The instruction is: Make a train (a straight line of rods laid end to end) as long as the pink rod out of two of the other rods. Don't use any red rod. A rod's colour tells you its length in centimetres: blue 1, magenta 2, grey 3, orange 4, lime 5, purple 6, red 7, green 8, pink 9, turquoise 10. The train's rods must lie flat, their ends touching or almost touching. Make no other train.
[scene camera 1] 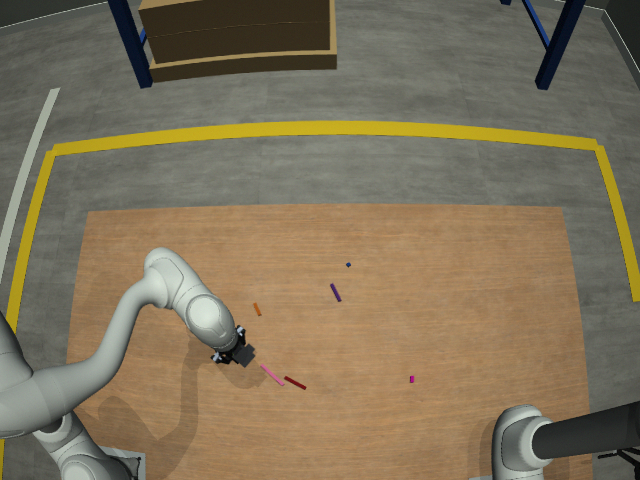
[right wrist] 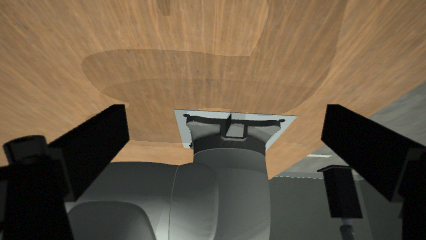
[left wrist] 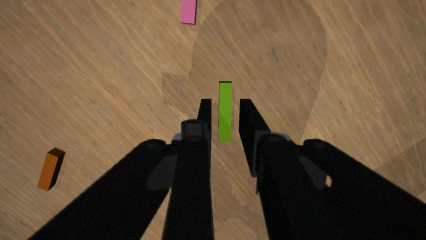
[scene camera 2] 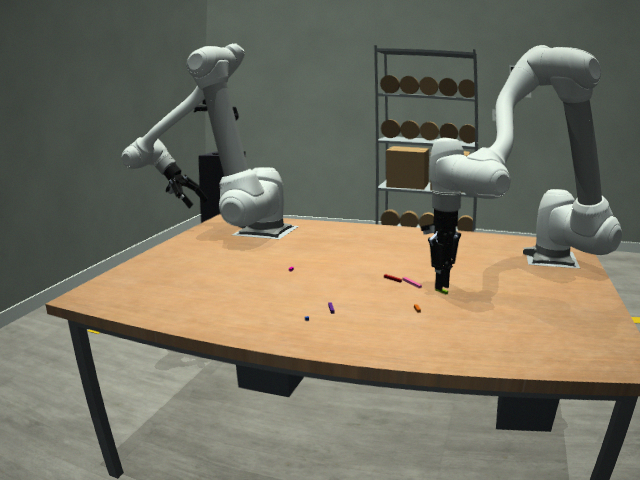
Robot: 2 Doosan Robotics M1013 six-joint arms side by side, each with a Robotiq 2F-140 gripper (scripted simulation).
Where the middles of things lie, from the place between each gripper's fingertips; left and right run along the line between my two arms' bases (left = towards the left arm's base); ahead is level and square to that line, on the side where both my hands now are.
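Labels:
The lime rod (left wrist: 225, 87) is sitting 40 mm below my left hand (scene camera 2: 441, 287). As for my right gripper (scene camera 2: 198, 203), it's 116 cm to the right of the rod, 12 cm above it and 44 cm short of it.

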